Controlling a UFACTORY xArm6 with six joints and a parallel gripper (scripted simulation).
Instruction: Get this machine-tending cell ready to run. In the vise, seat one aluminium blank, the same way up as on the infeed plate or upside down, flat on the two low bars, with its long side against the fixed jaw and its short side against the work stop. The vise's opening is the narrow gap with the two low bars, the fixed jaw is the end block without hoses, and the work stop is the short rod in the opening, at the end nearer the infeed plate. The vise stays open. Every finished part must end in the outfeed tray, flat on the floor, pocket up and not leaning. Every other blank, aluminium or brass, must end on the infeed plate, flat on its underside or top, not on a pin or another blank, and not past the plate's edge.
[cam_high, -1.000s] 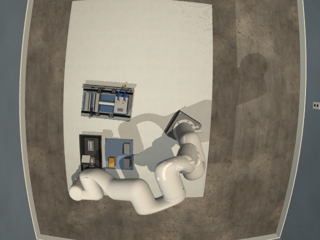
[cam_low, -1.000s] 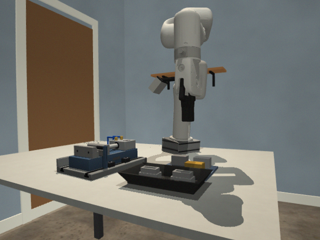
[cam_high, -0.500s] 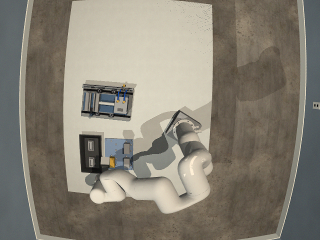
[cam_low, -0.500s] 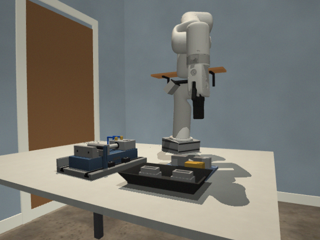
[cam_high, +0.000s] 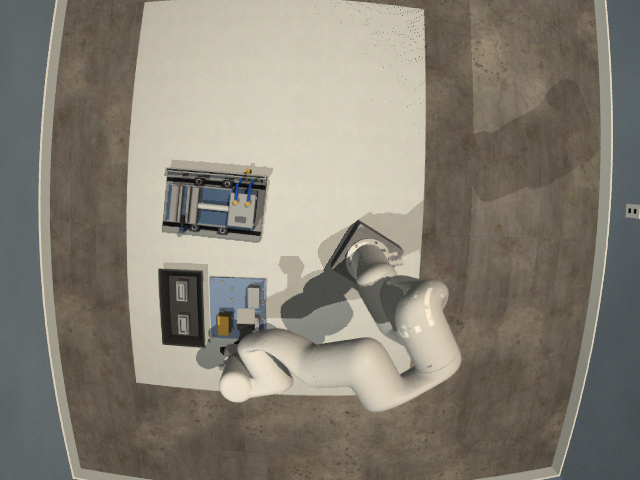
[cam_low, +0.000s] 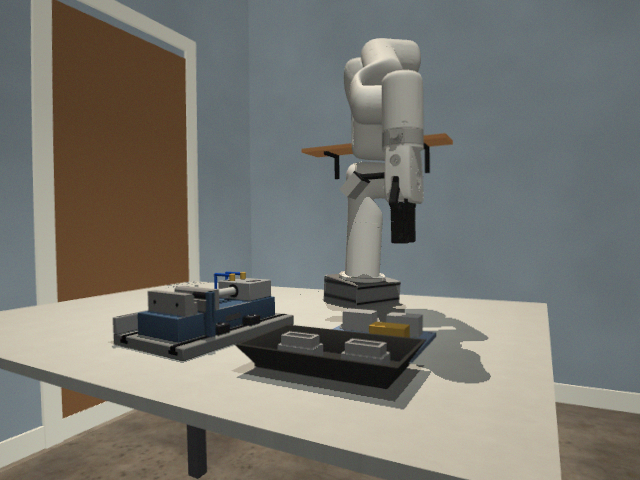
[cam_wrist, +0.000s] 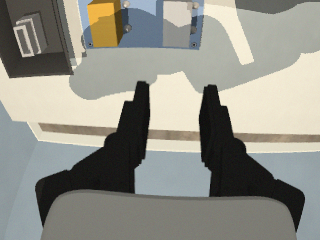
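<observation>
Now: hand 17 cm above the aluminium blank. The rest, counted from my hand: brass blank 17 cm below, 9 cm ahead, 2 cm to the right; work stop 34 cm to the right, 13 cm ahead, 11 cm below; hose block 34 cm to the right, 12 cm below, 4 cm behind.
</observation>
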